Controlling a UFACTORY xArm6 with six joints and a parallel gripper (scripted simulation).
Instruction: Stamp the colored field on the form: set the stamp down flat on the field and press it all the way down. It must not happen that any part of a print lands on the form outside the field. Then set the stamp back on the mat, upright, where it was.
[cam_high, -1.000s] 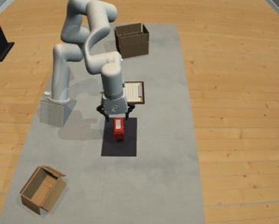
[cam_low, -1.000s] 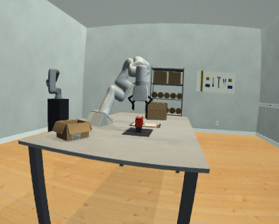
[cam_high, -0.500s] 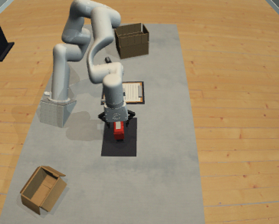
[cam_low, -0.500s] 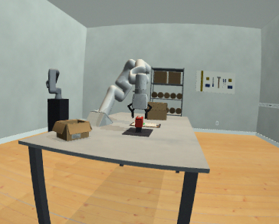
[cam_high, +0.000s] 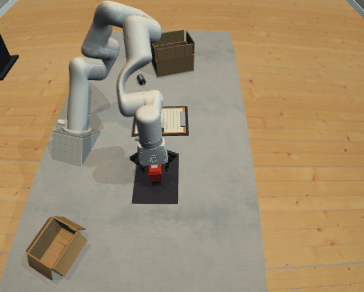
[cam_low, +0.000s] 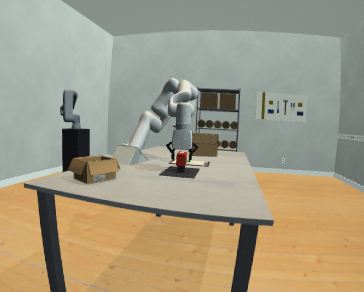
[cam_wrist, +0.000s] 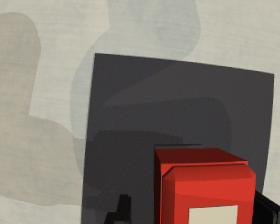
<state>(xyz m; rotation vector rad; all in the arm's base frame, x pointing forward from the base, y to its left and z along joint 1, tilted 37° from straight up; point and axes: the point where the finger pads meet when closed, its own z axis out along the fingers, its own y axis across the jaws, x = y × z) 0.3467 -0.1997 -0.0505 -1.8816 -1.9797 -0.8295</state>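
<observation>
Right now the red stamp is 2 cm below my hand. The rest, counted from my hand: dark mat: 7 cm below; black object: 12 cm behind, 57 cm to the left, 5 cm below.
</observation>
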